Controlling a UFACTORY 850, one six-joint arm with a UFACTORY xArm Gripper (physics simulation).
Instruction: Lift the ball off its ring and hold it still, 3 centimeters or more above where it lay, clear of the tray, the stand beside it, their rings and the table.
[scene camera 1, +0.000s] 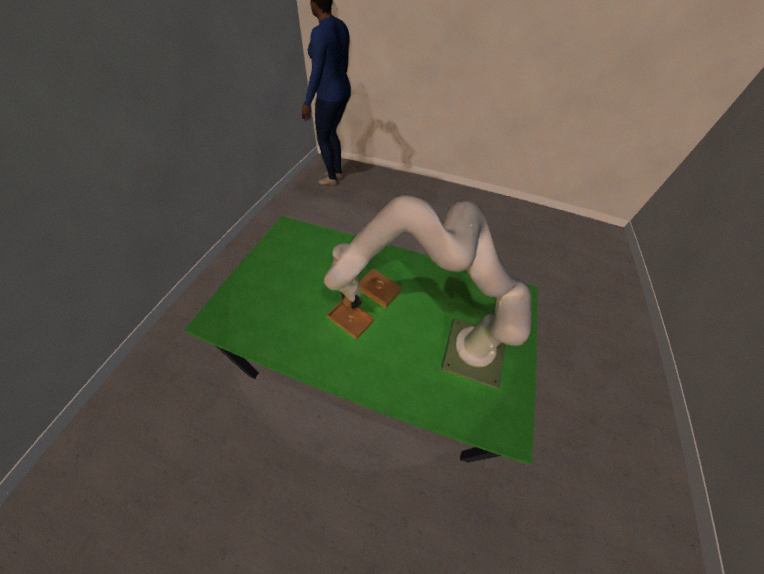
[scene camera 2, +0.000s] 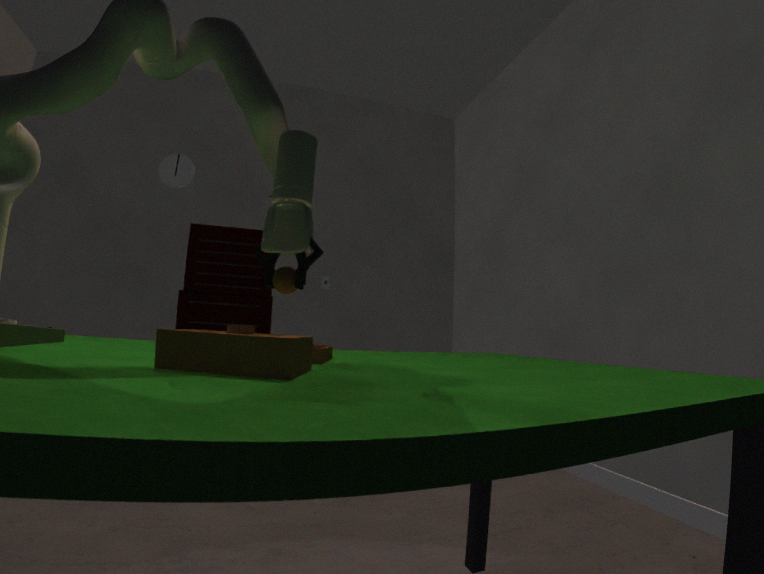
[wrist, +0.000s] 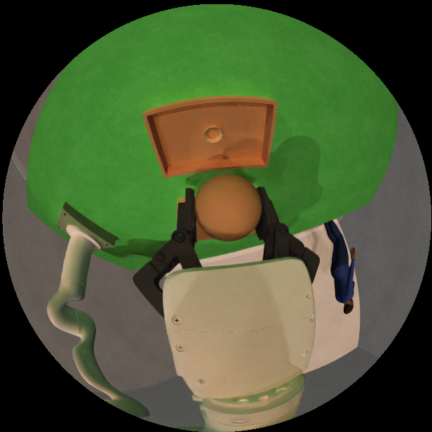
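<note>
The orange-brown ball (scene camera 1: 347, 303) (scene camera 2: 285, 280) (wrist: 228, 207) is held in the air between the two black fingers of my gripper (scene camera 2: 285, 283) (wrist: 224, 196), which is shut on it. In the scene camera 2 view there is a wide gap between the ball and the tops of the tray and stand. The shallow orange tray (scene camera 1: 361, 322) (scene camera 2: 322, 354) (wrist: 210, 101) lies on the table, its small ring (wrist: 206, 134) bare. The box-like stand (scene camera 1: 386, 300) (scene camera 2: 231, 354) is beside the tray, with its ring (scene camera 2: 240, 328) on top; in the wrist view the ball and fingers mostly hide the stand.
The green table (scene camera 1: 277, 308) (scene camera 2: 401, 401) (wrist: 100, 125) carries the tray, the stand and the arm's base plate (scene camera 1: 453, 364) (wrist: 64, 217). A person in blue (scene camera 1: 330, 61) (wrist: 342, 280) stands on the floor beyond the table. A dark red cabinet (scene camera 2: 225, 271) is in the background.
</note>
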